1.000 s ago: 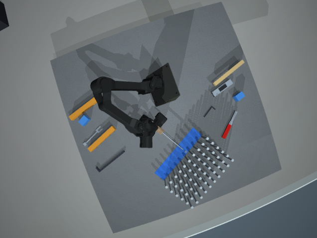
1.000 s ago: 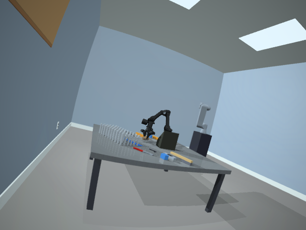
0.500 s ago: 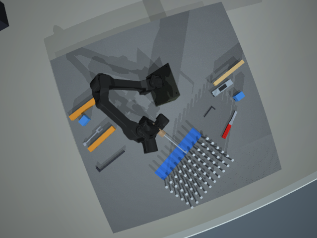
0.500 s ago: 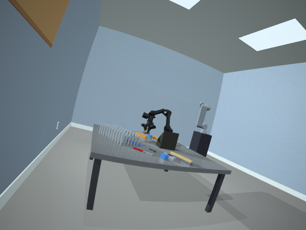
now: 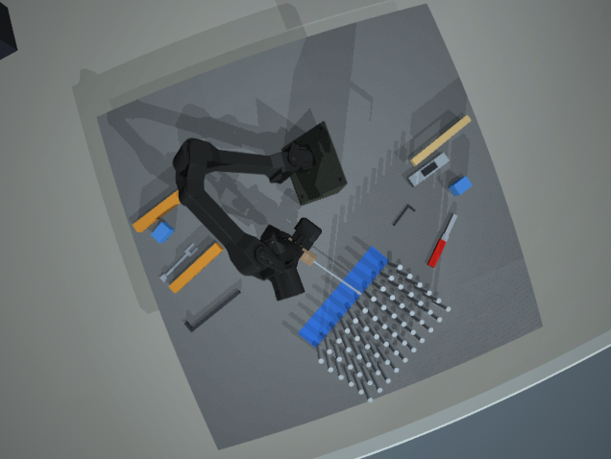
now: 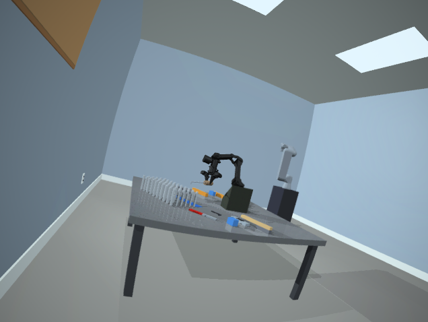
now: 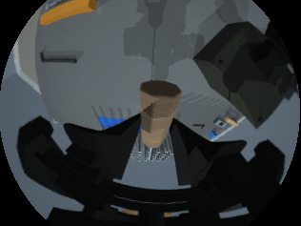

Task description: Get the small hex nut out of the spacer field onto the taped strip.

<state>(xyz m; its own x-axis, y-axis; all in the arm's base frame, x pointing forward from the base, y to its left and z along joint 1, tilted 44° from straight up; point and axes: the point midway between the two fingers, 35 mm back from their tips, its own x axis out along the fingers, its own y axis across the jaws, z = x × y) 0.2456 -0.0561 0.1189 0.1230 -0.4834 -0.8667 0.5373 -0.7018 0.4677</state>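
Right now my gripper tip is 90 mm short of the wooden-handled screwdriver and 60 mm to the right of it. From my gripper tip the other things lie so: wrench: 110 mm behind, 410 mm to the right, 150 mm below; then blue taped strip: 210 mm ahead, 70 mm to the left, 150 mm below; then red-handled tool: 150 mm ahead, 470 mm to the left, 150 mm below.
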